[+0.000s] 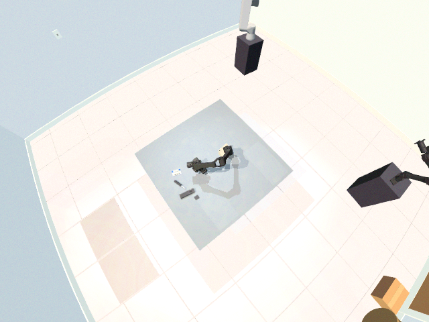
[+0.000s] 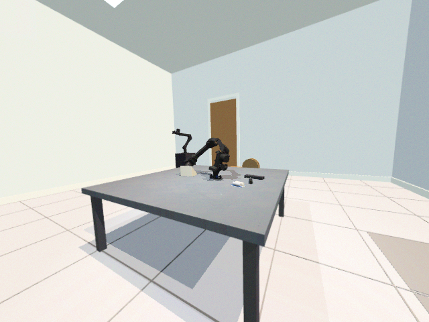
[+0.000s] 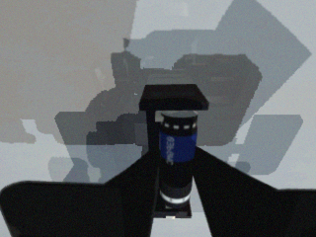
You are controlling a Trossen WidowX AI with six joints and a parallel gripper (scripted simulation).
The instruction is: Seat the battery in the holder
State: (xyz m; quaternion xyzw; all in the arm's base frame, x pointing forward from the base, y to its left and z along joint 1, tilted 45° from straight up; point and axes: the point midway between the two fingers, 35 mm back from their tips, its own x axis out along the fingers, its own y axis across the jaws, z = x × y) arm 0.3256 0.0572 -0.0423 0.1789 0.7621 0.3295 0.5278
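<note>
My gripper tip is 10 mm below the battery. Round my gripper tip: small dark block (220 mm ahead, 250 mm to the left, 10 mm below); thin dark tool (290 mm ahead, 40 mm to the left); long dark bar (280 mm ahead, 160 mm to the left).
</note>
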